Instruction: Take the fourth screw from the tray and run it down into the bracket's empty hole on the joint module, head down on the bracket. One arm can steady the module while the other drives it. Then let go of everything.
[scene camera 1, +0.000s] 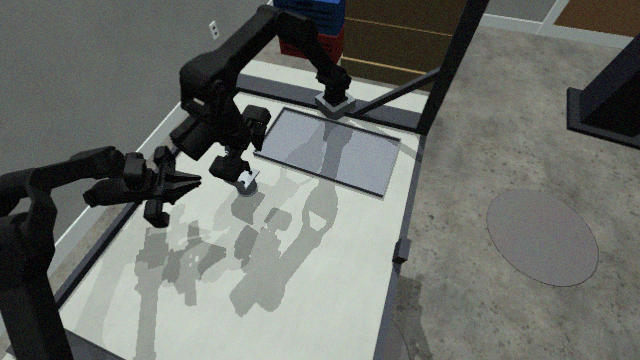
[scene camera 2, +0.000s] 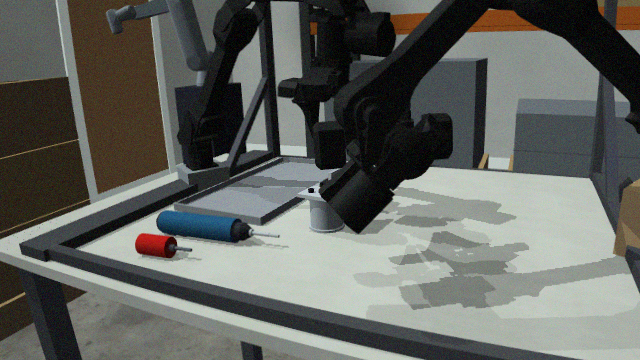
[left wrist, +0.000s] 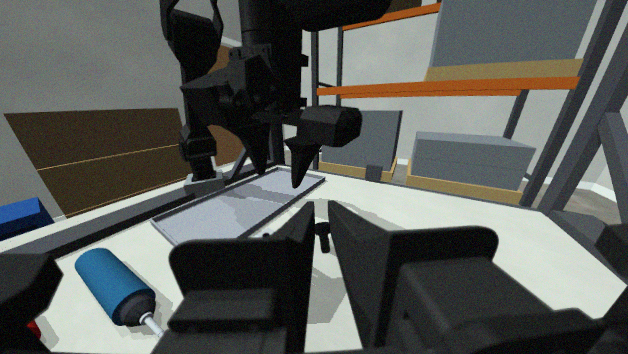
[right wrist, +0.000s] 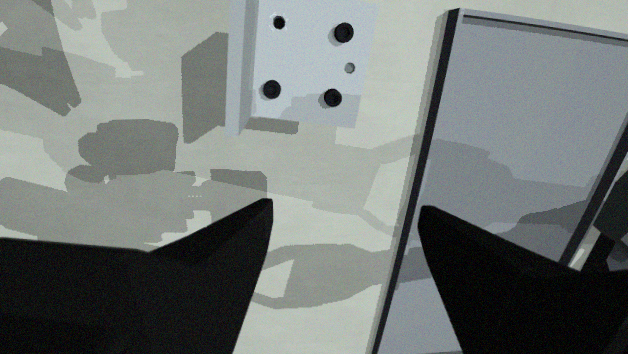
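The joint module stands upright. Its pale bracket carries three seated black screws; the corner hole is empty. My left gripper is shut on a black screw, held head up near the tips, to the left of the module in scene camera 1. The left fingertips are hidden in scene camera 2. My right gripper is open and empty above the table, between bracket and tray in its wrist view. The tray lies beside the module.
A blue driver and a shorter red driver lie on the table near the tray. Dark frame rails run along the table edges. The two arms are close together above the module.
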